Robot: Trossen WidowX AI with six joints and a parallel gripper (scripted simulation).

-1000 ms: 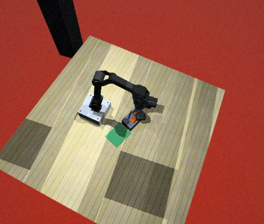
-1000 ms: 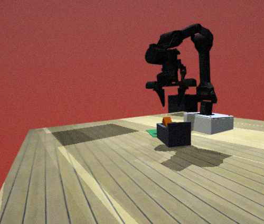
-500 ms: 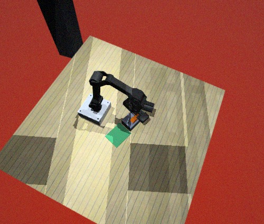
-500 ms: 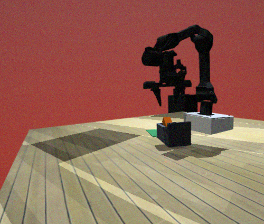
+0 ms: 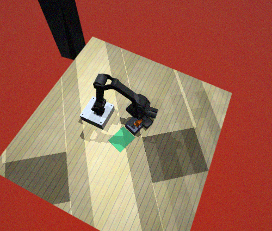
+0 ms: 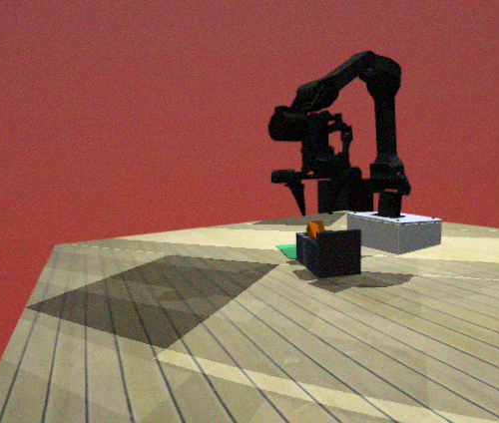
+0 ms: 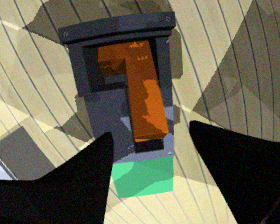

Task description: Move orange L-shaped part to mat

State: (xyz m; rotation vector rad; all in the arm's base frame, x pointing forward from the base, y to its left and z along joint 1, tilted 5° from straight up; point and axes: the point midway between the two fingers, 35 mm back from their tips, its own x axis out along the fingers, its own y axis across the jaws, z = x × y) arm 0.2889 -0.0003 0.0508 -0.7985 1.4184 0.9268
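Now: gripper tip 7 cm above the orange L-shaped part and 4 cm to the right of it. Also, from my gripper tip: tray (13 cm below, 2 cm to the left, 1 cm behind); green mat (13 cm below, 12 cm to the right, 8 cm behind).
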